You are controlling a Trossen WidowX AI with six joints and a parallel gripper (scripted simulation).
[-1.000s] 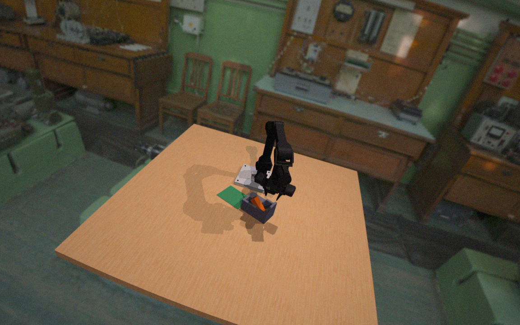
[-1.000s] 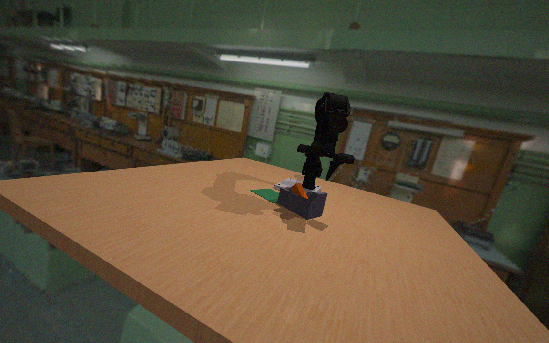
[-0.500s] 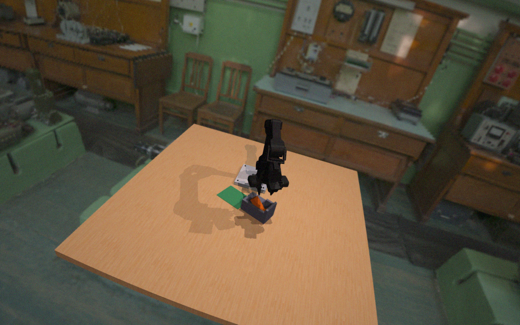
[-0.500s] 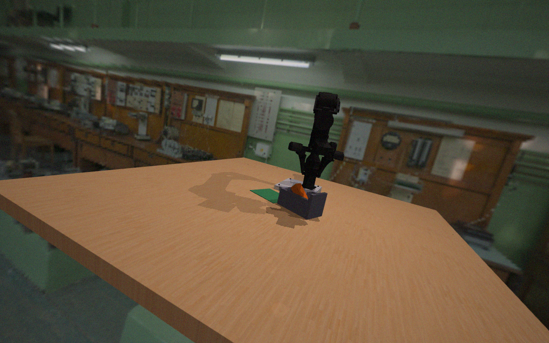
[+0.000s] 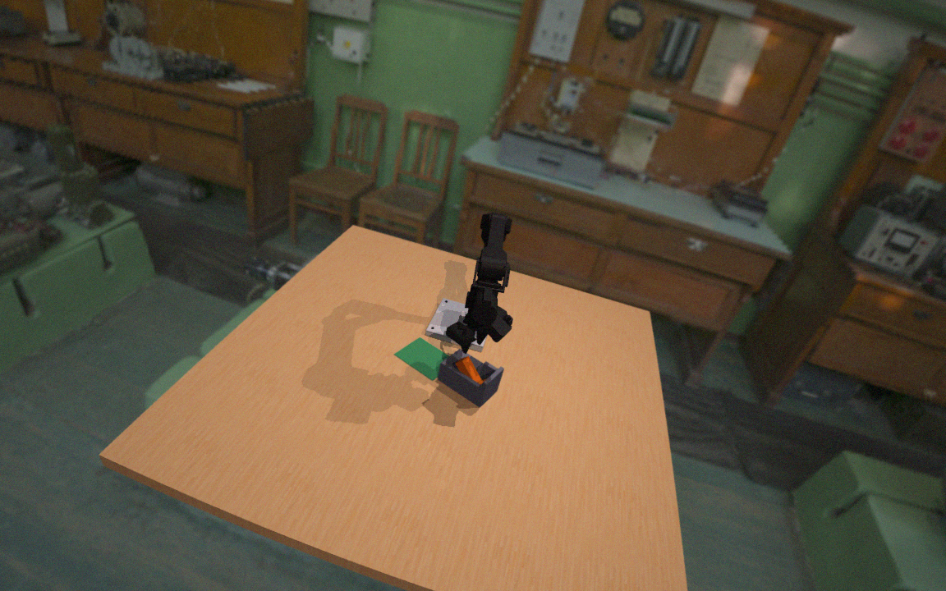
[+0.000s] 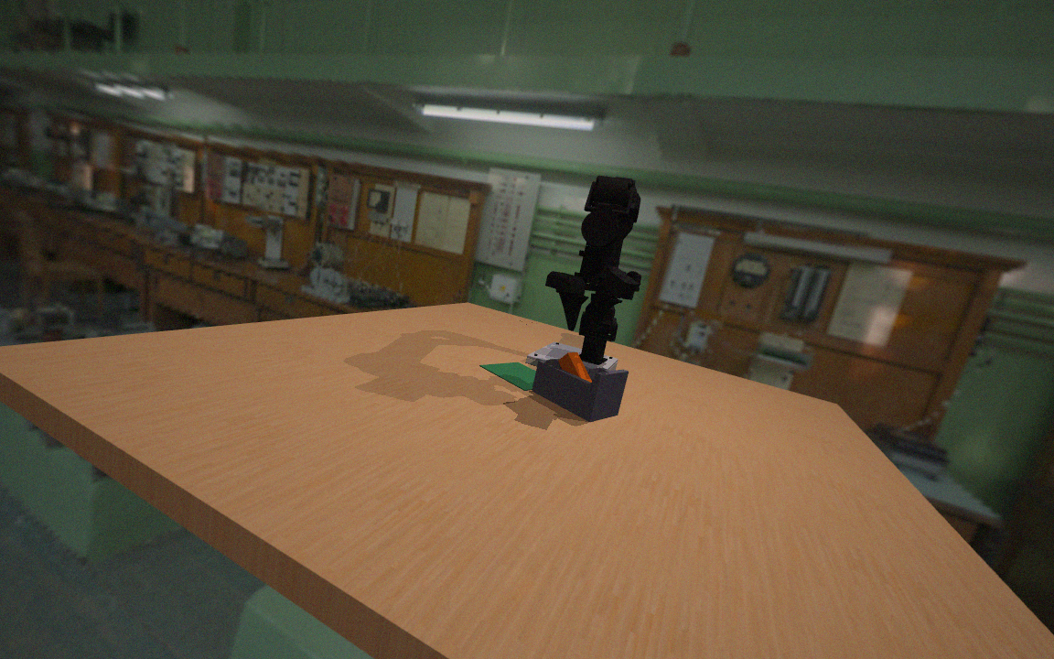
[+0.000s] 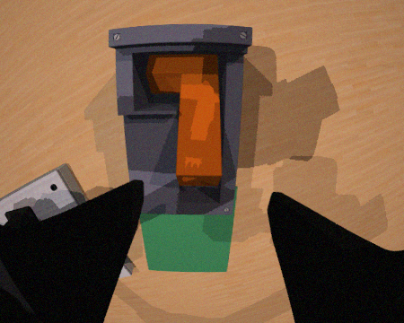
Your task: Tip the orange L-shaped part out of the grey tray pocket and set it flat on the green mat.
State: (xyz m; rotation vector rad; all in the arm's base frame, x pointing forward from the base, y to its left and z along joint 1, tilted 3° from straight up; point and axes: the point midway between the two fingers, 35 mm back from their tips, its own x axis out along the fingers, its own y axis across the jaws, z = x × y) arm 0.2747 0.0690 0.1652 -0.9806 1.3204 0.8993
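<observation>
Now: the orange L-shaped part 100 mm below my gripper tip, 30 mm to the left of it and 10 mm behind it. Round my gripper tip: green mat 160 mm below, 140 mm to the right, 60 mm behind.
</observation>
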